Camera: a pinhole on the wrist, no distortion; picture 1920 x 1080 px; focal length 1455.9 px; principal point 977.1 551.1 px. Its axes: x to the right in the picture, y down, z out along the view. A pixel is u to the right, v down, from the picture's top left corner.
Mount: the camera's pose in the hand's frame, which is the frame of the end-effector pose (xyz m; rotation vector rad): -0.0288 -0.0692 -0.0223 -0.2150 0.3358 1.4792
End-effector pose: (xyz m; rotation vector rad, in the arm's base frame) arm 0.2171 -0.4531 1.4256 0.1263 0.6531 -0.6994
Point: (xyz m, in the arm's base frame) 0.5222 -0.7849 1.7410
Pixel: 411.4 71.0
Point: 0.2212 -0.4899 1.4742
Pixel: 1169.2 302.8
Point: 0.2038 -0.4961 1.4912
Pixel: 831.0 568.9
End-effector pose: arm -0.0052 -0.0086 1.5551 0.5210 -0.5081 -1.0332
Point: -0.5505 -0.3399 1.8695
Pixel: outside the picture
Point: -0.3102 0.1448 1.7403
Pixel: outside the picture
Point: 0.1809 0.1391 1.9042
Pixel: outside the picture
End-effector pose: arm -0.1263 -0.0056 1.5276 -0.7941 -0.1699 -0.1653
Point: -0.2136 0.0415 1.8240
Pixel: outside the picture
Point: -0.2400 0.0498 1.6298
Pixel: outside the picture
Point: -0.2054 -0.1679 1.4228
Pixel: behind the camera
